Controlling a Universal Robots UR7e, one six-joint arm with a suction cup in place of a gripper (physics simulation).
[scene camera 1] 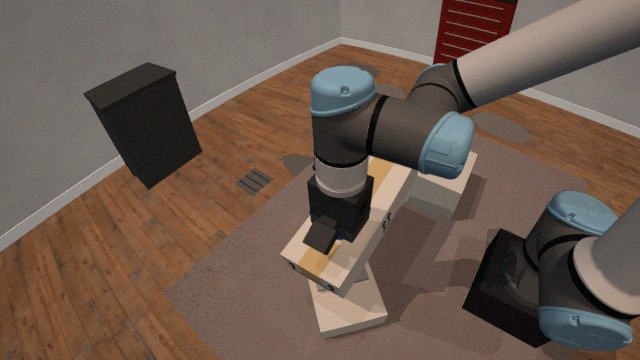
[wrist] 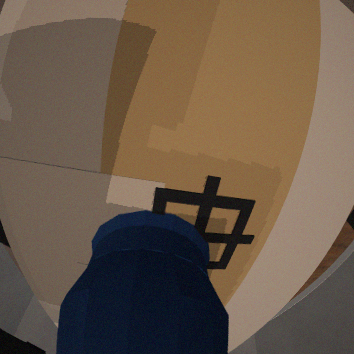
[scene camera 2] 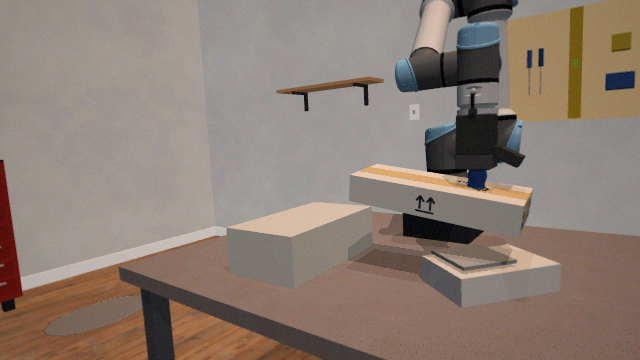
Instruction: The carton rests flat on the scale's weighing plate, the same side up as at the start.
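Seen in the pictures: hand, its tool point: (wrist: 160, 231) (scene camera 2: 476, 191); arm's base, origin of its link: (scene camera 1: 530, 277).
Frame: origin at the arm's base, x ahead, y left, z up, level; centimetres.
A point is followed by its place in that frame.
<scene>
The long white carton (scene camera 1: 312, 260) @[x 41.3, y 23.0, z 8.7 cm] (scene camera 2: 395, 192) @[x 46.8, y 1.6, z 9.1 cm] (wrist: 240, 100) with a tan tape strip hangs from my suction cup (scene camera 1: 340, 238) (scene camera 2: 477, 181) (wrist: 150, 260), which is on its top near one end. In the scene camera 2 view the carton is tilted, its right end lower, with the arrows on its side pointing up. The scale (scene camera 1: 350, 312) @[x 32.6, y 23.4, z -5.3 cm] (scene camera 2: 535, 275) @[x 39.7, y 26.3, z -6.8 cm] has a grey weighing plate (scene camera 2: 475, 257) @[x 42.6, y 16.1, z -3.8 cm]. The carton's low end is above the plate, with a gap between them. In the scene camera 1 view the carton hides most of the plate.
A large beige block (scene camera 1: 440, 195) @[x 26.6, y -16.2, z -2.9 cm] (scene camera 2: 260, 255) @[x 57.0, y -26.7, z -4.7 cm] stands on the table (scene camera 1: 240, 280) @[x 60.5, y 29.5, z -10.8 cm] (scene camera 2: 380, 310) @[x 58.4, y 2.8, z -10.8 cm] beside the scale. The carton's raised end is close to the block's top corner; whether they touch cannot be told. The arm's black base (scene camera 1: 500, 285) @[x 6.3, y 5.0, z -0.1 cm] (scene camera 2: 435, 229) @[x 9.8, y -1.2, z -7.5 cm] stands behind.
</scene>
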